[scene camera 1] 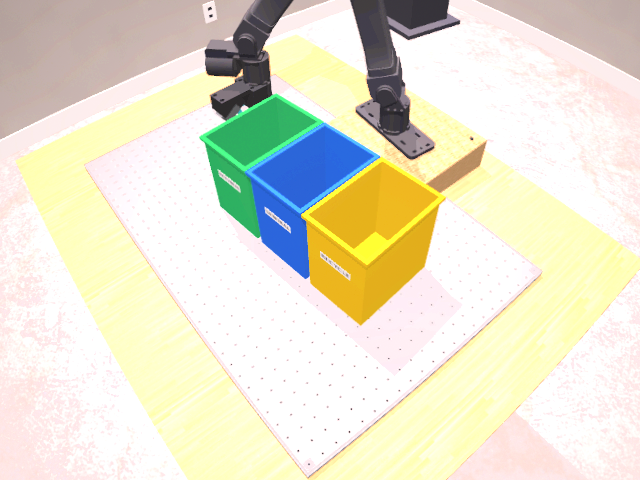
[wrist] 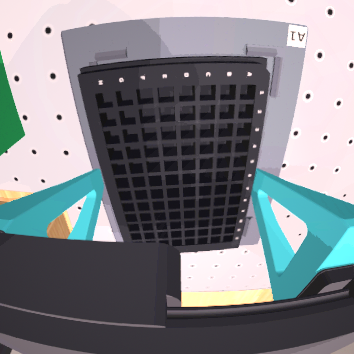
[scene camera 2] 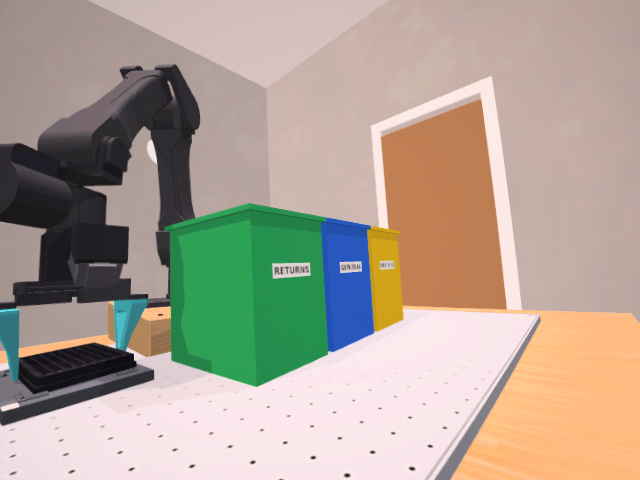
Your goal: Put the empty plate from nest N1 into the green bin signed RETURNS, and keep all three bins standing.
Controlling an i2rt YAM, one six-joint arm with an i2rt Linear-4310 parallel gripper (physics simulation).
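Frame: origin at the arm's base, x ahead, y left, z up, level; millimetres.
Seen in the pictures: gripper, fingertip midpoint: (wrist: 176,176); arm's base, link origin: (scene camera 1: 393,128).
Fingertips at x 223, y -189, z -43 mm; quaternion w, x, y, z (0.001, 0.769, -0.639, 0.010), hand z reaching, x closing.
Pixels of each thing's middle, then the offset from my fingertips to it. Level surfaces: height alone.
- black plate, body centre: (wrist: 179,178) (scene camera 2: 71,362) dx +5, dy -1, dz +8 mm
- grey nest, body centre: (wrist: 187,164) (scene camera 2: 66,376) dx +6, dy -6, dz -5 mm
- green bin, body centre: (scene camera 2: 246,289) (scene camera 1: 266,166) dx +79, dy +180, dz +77 mm
- blue bin, body centre: (scene camera 2: 308,282) (scene camera 1: 315,202) dx +52, dy +309, dz +77 mm
- yellow bin, body centre: (scene camera 1: 371,243) (scene camera 2: 349,277) dx +26, dy +439, dz +77 mm
- perforated board, surface height: dz -12 mm
The black plate (scene camera 2: 77,362) (wrist: 187,150) with a grid of wells sits flat in a grey nest (scene camera 2: 82,396) (wrist: 200,36), whose corner label reads A1. My gripper (scene camera 2: 67,365) (wrist: 176,176) is open and points down, with one teal finger at each long side of the plate. The fingertips are low, near the plate's height; whether they touch it I cannot tell. The green bin (scene camera 1: 235,204) (scene camera 2: 211,299) (wrist: 7,115) signed RETURNS stands upright beside the nest. In scene camera 1 the green bin hides the nest and plate.
The blue bin (scene camera 1: 281,245) (scene camera 2: 348,304) and yellow bin (scene camera 1: 398,263) (scene camera 2: 385,299) stand upright in a row with the green one on the perforated board (scene camera 1: 206,289) (scene camera 2: 361,413). The arm's base is on a wooden block (scene camera 1: 460,160) (scene camera 2: 157,335) behind the bins.
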